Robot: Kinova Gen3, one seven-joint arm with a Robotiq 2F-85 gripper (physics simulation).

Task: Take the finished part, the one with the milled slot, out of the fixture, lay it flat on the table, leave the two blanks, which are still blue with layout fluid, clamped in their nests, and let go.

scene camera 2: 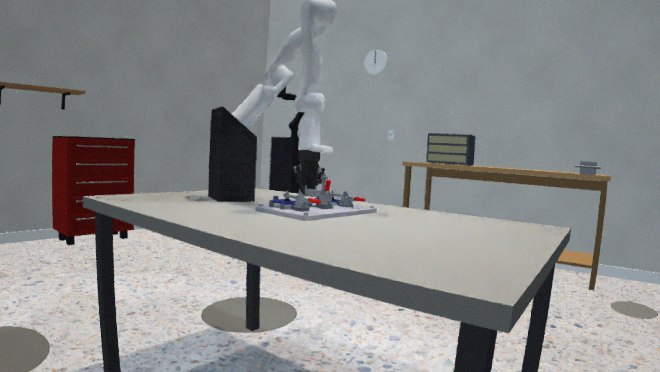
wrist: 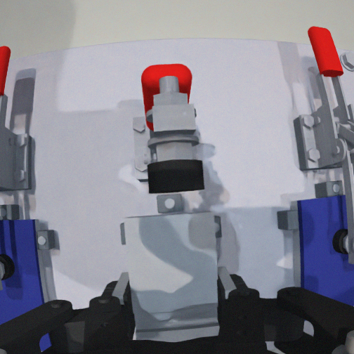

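Seen in the pictures: gripper, between the fingertips: (scene camera 2: 308,196); arm's base, origin of its link: (scene camera 2: 236,127).
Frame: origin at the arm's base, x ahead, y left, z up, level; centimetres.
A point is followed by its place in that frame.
The finished part, a bare grey metal block (wrist: 175,255) (scene camera 2: 314,192) @(z -22.0, x 42.2, y 3.1 cm), is between the fingertips and raised above its nest. A line crosses its near end in the wrist view; I cannot clearly make out the slot. My gripper (wrist: 174,286) (scene camera 2: 309,186) @(z -23.9, x 38.2, y 4.5 cm) points down and is shut on it. The fixture plate (wrist: 90,95) (scene camera 2: 340,213) @(z -27.3, x 54.7, y 2.4 cm) lies on the table. The left blue blank (wrist: 20,265) and the right blue blank (wrist: 322,245) sit in nests on either side, with black-tipped clamp spindles over them. The middle clamp (wrist: 175,175) stands raised, its black tip off the part.
Red clamp handles (wrist: 326,52) (scene camera 2: 359,199) @(z -23.8, x 52.3, y 14.7 cm) rise at the fixture's sides. Small locating blocks (wrist: 170,202) stand around the nests. The grey table (scene camera 2: 400,250) @(z -28.4, x 92.9, y -22.0 cm) extends beyond the fixture. A black pedestal (scene camera 2: 232,160) @(z -13.0, x 9.3, y -7.7 cm) stands beside the fixture.
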